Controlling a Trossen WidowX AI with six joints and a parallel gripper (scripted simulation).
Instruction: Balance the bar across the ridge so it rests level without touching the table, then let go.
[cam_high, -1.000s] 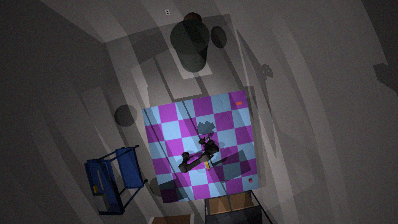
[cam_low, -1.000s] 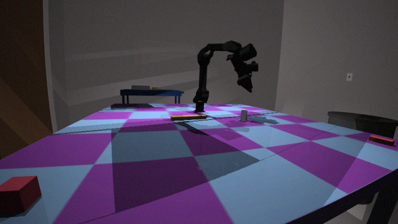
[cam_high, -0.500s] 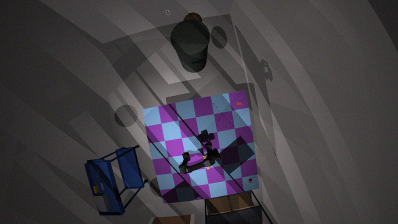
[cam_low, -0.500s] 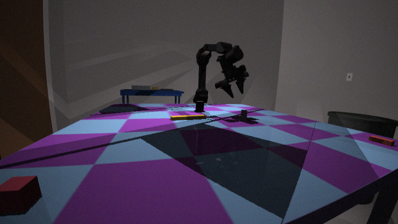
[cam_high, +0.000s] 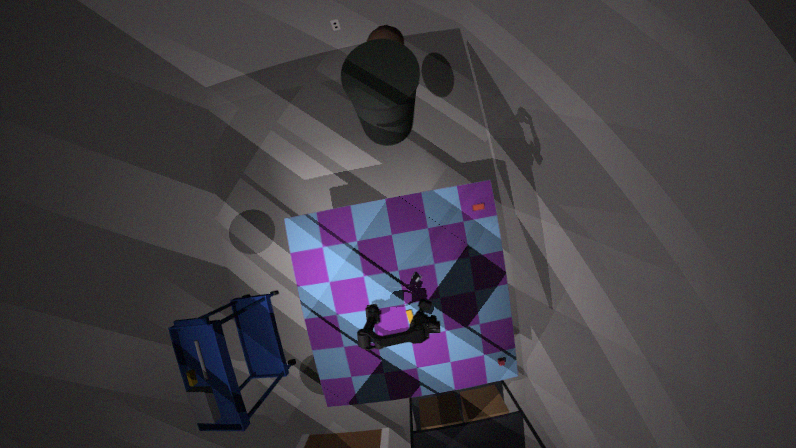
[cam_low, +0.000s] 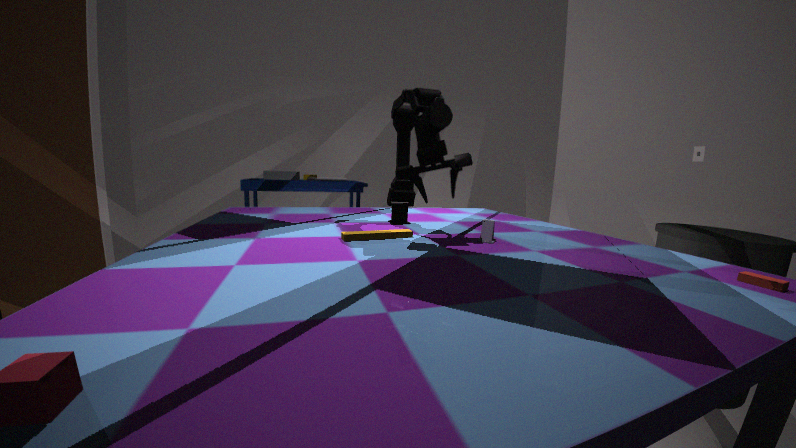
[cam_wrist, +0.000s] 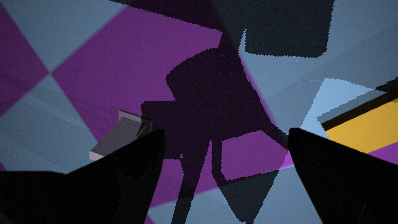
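My gripper tip is 140 mm to the left of the yellow bar, 100 mm above it and 70 mm past it. Round my gripper tip: dark red cube: 510 mm to the right, 450 mm ahead, 90 mm below; then flat orange block: 490 mm to the left, 450 mm ahead, 100 mm below.
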